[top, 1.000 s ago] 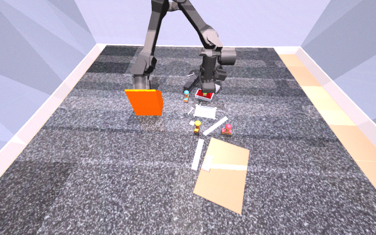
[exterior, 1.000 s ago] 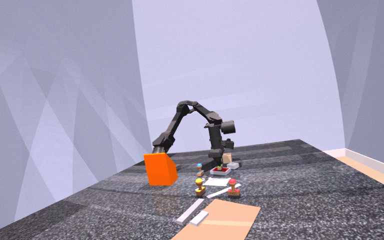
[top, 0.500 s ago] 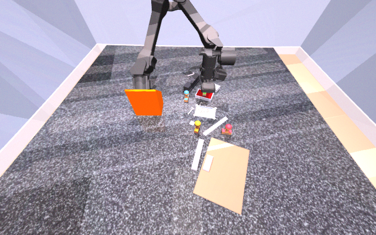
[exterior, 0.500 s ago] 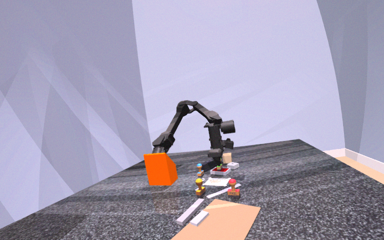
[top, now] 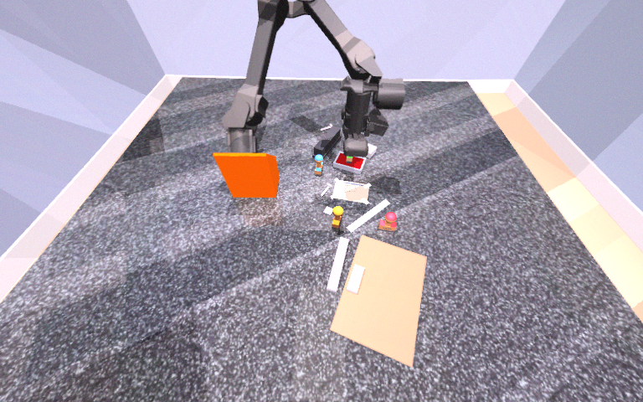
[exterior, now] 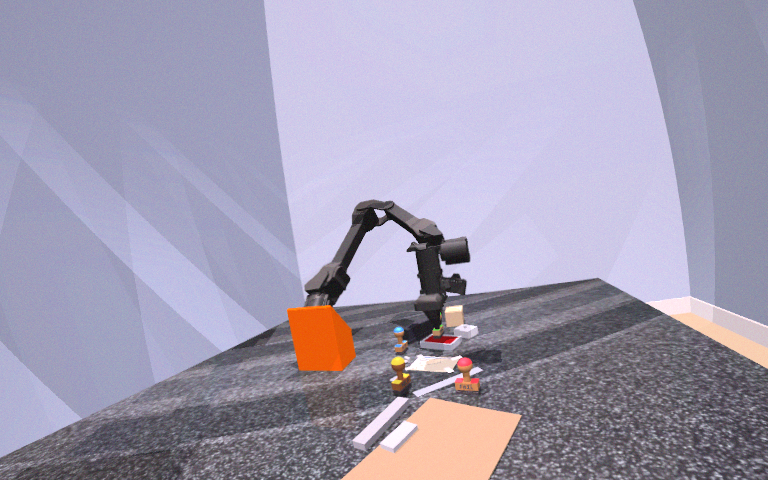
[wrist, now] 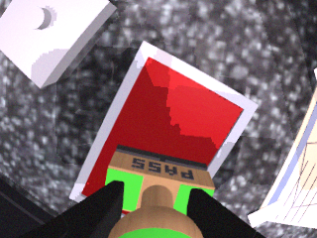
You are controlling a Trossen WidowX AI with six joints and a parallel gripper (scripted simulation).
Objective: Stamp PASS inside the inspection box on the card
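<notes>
Right now my gripper tip is 4 cm above the red ink pad. The rest, counted from my gripper tip: small white box 7 cm ahead, 5 cm to the left, 3 cm below; blue-knobbed stamp 10 cm behind, 3 cm below, 2 cm to the right; green stamp right at my gripper tip.
</notes>
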